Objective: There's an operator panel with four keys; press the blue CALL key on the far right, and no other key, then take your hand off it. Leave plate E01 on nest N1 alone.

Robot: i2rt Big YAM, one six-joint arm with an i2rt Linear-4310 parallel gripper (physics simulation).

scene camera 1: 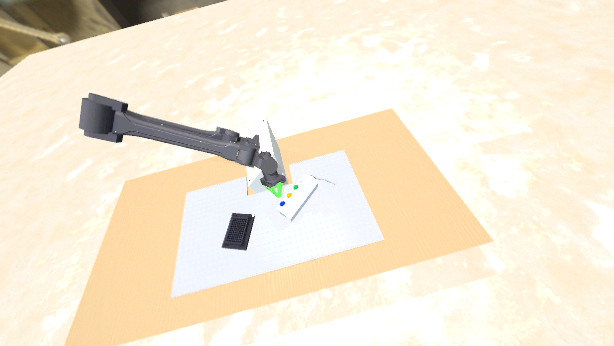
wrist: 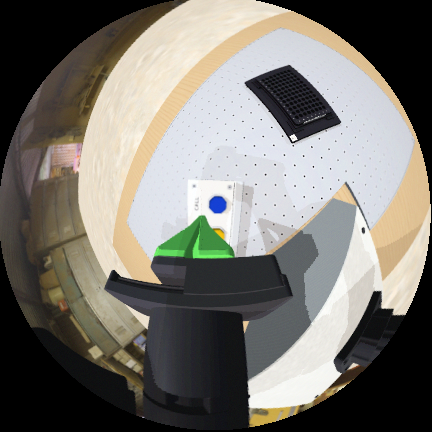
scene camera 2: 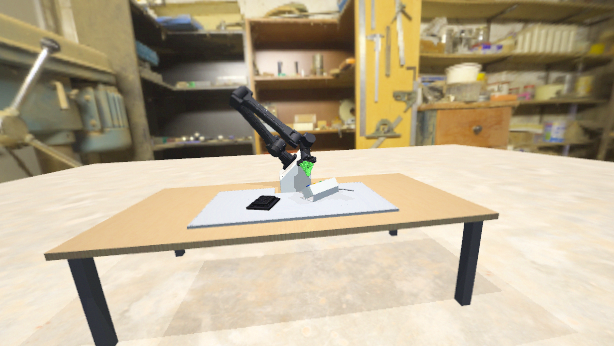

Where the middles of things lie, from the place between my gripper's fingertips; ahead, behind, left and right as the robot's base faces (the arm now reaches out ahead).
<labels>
Right now my hand is 23 cm to the left of the black tray (wrist: 298, 101), 10 cm above it and 8 cm short of it.
</labels>
